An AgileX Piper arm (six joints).
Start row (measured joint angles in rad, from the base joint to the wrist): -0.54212, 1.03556, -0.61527, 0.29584, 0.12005, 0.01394
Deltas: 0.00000, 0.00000, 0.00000, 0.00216, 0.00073, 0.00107; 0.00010, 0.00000, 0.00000, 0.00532, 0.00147, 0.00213; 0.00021, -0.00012, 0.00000, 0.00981, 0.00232, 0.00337; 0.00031, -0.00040, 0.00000, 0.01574, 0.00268, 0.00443; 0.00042, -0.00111, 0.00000, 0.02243, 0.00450, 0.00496; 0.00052, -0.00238, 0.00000, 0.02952, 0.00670, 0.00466; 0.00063, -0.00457, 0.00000, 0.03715, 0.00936, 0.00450; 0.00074, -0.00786, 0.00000, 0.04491, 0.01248, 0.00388; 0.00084, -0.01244, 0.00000, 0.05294, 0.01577, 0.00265; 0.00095, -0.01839, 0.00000, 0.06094, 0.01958, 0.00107; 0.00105, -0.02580, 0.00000, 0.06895, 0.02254, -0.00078; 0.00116, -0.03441, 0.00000, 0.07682, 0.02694, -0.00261; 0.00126, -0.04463, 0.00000, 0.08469, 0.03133, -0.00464; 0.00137, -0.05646, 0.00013, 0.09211, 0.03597, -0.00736; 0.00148, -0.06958, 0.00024, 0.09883, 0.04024, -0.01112; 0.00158, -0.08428, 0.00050, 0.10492, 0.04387, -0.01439; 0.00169, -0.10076, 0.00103, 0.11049, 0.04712, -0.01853; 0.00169, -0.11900, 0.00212, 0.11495, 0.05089, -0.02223; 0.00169, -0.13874, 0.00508, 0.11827, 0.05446, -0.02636; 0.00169, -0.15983, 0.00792, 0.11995, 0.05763, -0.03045; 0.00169, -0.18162, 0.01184, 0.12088, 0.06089, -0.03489; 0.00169, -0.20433, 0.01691, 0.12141, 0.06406, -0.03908; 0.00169, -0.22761, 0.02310, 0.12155, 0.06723, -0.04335
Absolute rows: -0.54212, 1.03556, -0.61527, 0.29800, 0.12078, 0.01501; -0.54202, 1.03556, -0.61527, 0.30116, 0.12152, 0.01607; -0.54191, 1.03544, -0.61527, 0.30565, 0.12237, 0.01731; -0.54181, 1.03516, -0.61527, 0.31158, 0.12273, 0.01837; -0.54170, 1.03445, -0.61527, 0.31827, 0.12455, 0.01890; -0.54160, 1.03318, -0.61527, 0.32536, 0.12675, 0.01860; -0.54149, 1.03099, -0.61527, 0.33299, 0.12941, 0.01844; -0.54138, 1.02770, -0.61527, 0.34075, 0.13253, 0.01782; -0.54128, 1.02312, -0.61527, 0.34878, 0.13582, 0.01659; -0.54117, 1.01717, -0.61527, 0.35678, 0.13963, 0.01501; -0.54107, 1.00976, -0.61527, 0.36479, 0.14259, 0.01316; -0.54096, 1.00115, -0.61527, 0.37266, 0.14699, 0.01133; -0.54086, 0.99093, -0.61527, 0.38053, 0.15138, 0.00930; -0.54075, 0.97910, -0.61514, 0.38795, 0.15602, 0.00658; -0.54064, 0.96598, -0.61503, 0.39467, 0.16029, 0.00282; -0.54054, 0.95128, -0.61477, 0.40076, 0.16392, -0.00045; -0.54043, 0.93480, -0.61424, 0.40633, 0.16717, -0.00459; -0.54043, 0.91656, -0.61315, 0.41079, 0.17094, -0.00829; -0.54043, 0.89682, -0.61019, 0.41411, 0.17451, -0.01242; -0.54043, 0.87573, -0.60735, 0.41579, 0.17768, -0.01651; -0.54043, 0.85394, -0.60343, 0.41672, 0.18094, -0.02095; -0.54043, 0.83123, -0.59836, 0.41725, 0.18411, -0.02514; -0.54043, 0.80795, -0.59217, 0.41739, 0.18728, -0.02941
